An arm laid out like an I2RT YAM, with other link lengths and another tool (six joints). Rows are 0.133 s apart.
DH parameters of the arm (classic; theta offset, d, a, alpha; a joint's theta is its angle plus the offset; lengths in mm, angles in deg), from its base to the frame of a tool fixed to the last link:
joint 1: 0 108.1 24.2 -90
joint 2: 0 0 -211.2 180
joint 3: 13.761 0 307.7 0
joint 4: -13.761 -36.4 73.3 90
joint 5: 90 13 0 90
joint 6: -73.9 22.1 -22 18.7
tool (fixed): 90 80.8 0 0
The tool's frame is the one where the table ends.
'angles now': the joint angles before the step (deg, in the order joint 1, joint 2, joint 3, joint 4, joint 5, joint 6). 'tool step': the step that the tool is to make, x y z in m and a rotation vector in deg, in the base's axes. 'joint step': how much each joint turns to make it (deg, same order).
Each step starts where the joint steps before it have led.
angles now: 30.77 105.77 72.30 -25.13 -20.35 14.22
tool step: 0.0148 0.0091 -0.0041 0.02 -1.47 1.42
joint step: 0.03 4.64 4.82 0.51 -0.10 -1.67
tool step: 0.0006 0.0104 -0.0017 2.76 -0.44 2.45
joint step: 0.60 1.84 1.10 2.39 -2.80 -0.42
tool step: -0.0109 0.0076 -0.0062 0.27 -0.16 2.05
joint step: 1.46 0.08 -1.22 1.40 -0.45 -0.45
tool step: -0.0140 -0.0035 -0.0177 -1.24 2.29 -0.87
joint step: 0.69 -0.55 -3.81 1.28 0.67 1.56
